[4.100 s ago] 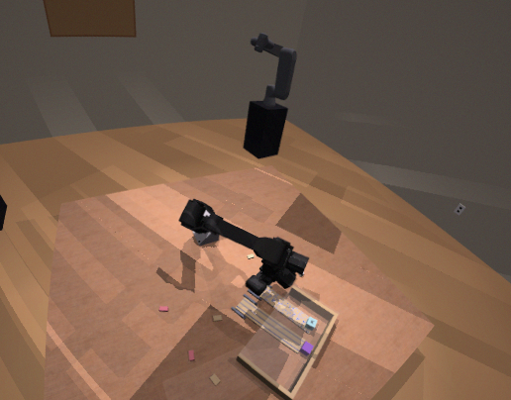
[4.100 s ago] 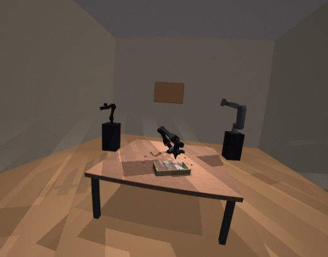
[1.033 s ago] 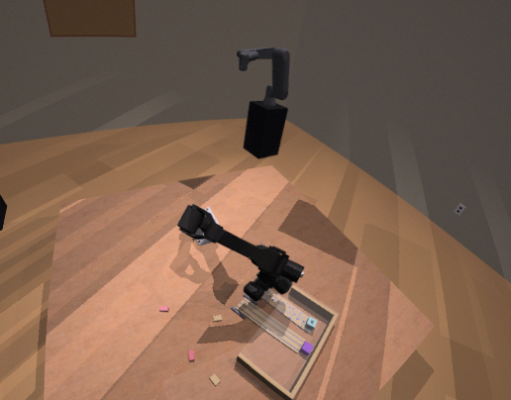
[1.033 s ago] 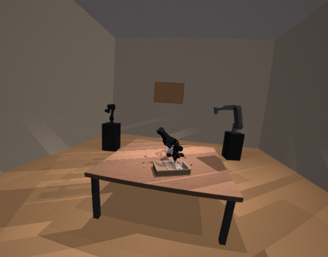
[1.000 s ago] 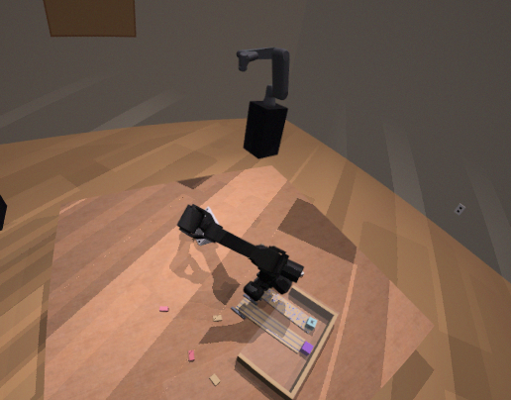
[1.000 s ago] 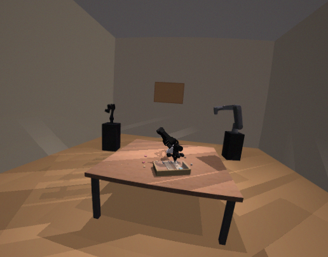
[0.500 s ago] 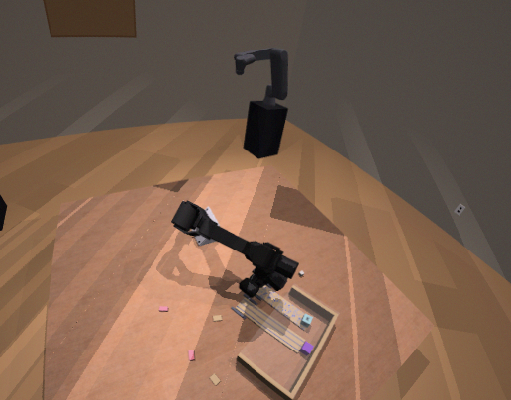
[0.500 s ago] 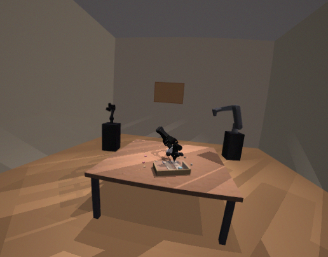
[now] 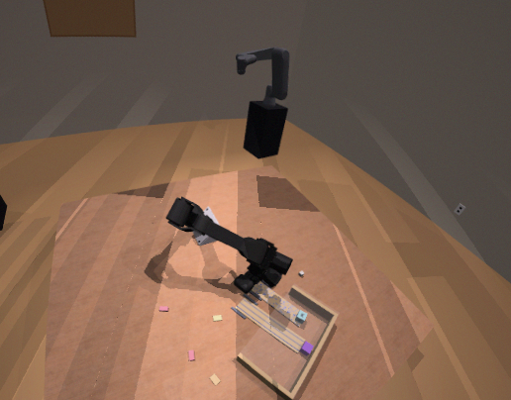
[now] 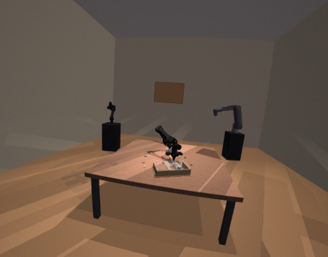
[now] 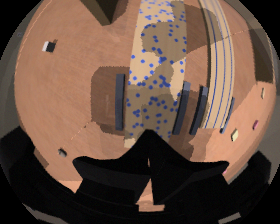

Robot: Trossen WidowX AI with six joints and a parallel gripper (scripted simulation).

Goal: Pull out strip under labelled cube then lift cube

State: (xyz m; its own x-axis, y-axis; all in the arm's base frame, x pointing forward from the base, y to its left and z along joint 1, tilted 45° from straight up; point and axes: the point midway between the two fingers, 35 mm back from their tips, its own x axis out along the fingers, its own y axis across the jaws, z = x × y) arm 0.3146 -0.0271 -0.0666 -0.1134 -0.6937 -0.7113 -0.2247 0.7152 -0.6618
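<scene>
My gripper tip is now 100 mm short of the dotted strip and 20 mm to the right of it. The rest, counted from my gripper tip: labelled cyan cube 210 mm ahead, 50 mm to the left, 20 mm above; then tiny white cube 70 mm ahead, 190 mm to the left.
</scene>
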